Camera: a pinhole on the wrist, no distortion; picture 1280 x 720 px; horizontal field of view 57.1 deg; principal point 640.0 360.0 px. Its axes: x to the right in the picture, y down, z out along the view. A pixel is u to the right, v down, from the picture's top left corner.
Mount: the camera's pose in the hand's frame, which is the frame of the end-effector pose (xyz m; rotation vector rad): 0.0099 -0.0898 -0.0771 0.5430 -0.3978 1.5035
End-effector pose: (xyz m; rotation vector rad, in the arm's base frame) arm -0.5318 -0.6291 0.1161 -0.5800 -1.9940 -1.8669
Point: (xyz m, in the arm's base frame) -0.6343 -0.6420 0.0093
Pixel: 570.8 163.5
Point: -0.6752 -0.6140 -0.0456
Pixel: 315.0 209.1
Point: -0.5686 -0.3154 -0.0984
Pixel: 1089.4 693.7
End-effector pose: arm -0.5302 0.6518 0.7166 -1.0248 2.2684 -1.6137
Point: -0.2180 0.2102 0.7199
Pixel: 1119.8 410.6
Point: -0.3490 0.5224 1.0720
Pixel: outside the picture
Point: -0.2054 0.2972 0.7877
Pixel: 945.7 509.3
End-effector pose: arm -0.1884 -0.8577 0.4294 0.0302 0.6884 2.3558
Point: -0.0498 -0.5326 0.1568
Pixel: outside the picture
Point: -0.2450 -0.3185 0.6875
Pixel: outside the picture
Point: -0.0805 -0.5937 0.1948
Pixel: outside the picture
